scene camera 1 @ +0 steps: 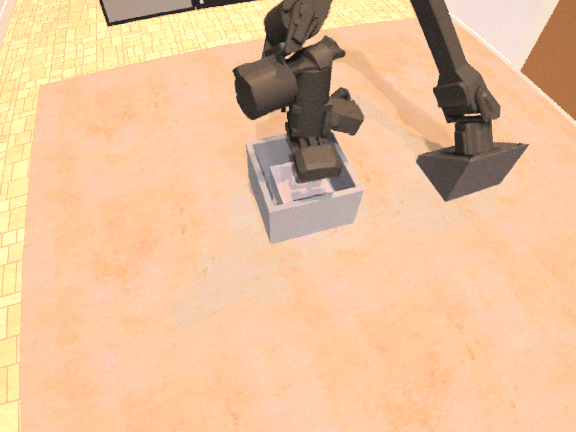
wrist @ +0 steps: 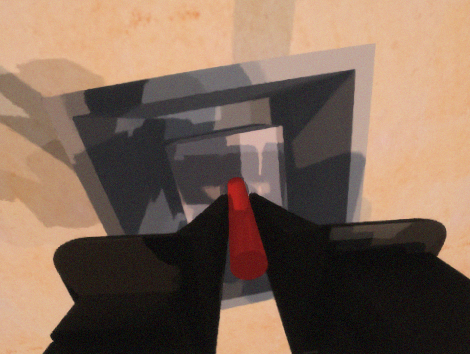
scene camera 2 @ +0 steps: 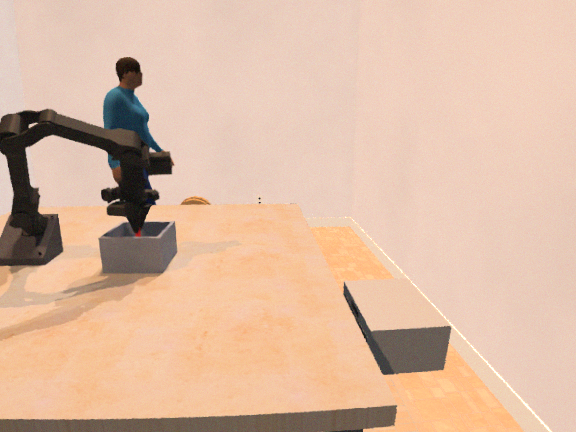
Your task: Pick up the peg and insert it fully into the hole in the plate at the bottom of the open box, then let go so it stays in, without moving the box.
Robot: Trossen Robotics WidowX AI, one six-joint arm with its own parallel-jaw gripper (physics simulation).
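Frame: origin at the arm's base, x ahead, y left, z up, level; millimetres.
Where they show: gripper, fingertip midpoint: (wrist: 238, 200) (scene camera 2: 137, 231); arm's base at its link origin: (scene camera 1: 475, 152) (scene camera 2: 35, 226).
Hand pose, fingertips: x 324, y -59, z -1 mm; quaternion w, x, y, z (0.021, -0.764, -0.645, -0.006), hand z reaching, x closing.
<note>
Each offset is from my fingertips to the centre of the thing. Level surfaces: height alone.
The open grey box @[dy -2, dx +6, dz -40 mm] (scene camera 1: 315, 218) (scene camera 2: 131, 255) (wrist: 311, 63) stands upright on the table. A pale square plate (scene camera 1: 286, 186) (wrist: 261, 138) lies at its bottom. My gripper (scene camera 2: 138, 229) (wrist: 238, 200) points down into the box and is shut on the red peg @[dy +0, dx +1, dz +11 mm] (scene camera 2: 138, 233) (wrist: 245, 240). In the wrist view the peg's lower end lies over the middle of the plate. A thin grey arc of the hole's rim shows beside that end, and the peg hides the rest of the hole. Whether the tip is inside the hole, I cannot tell. In scene camera 1 the gripper hides most of the peg.
The box walls surround the gripper's tips on all sides. The arm's base (scene camera 1: 472, 170) (scene camera 2: 32, 245) stands on the table @[dz -90 mm] (scene camera 1: 200, 350) (scene camera 2: 225, 350) near the box. A grey block-shaped unit (scene camera 2: 405, 320) stands beyond the table edge. A person in blue (scene camera 2: 122, 112) is behind the arm.
</note>
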